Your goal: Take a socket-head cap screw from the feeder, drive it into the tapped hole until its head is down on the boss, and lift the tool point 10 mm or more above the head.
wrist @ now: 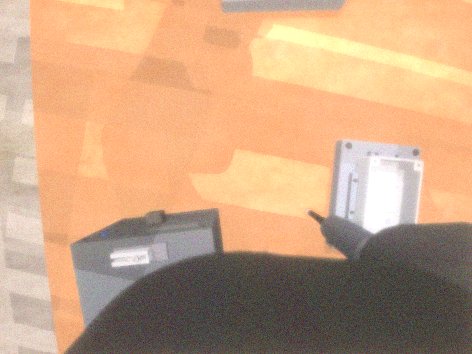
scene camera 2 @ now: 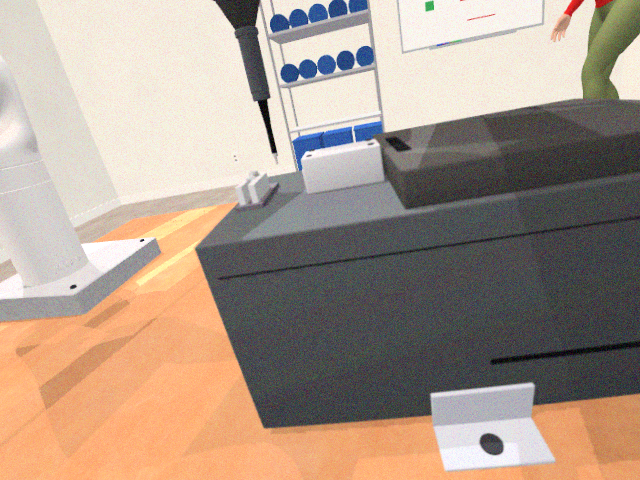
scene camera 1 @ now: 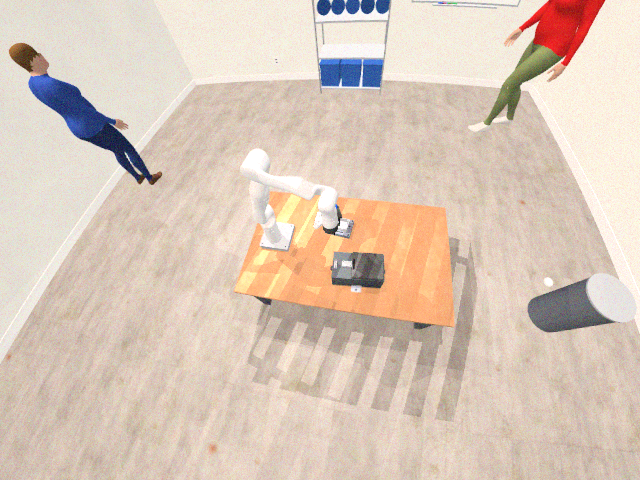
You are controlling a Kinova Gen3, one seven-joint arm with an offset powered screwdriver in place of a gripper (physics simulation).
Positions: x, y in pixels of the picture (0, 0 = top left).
Scene:
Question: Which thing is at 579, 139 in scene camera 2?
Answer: A dark cover.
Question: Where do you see a grey workpiece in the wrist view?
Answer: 385, 198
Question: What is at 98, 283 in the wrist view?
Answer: A dark grey feeder.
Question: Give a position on a white pick-up nest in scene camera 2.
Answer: At 246, 190

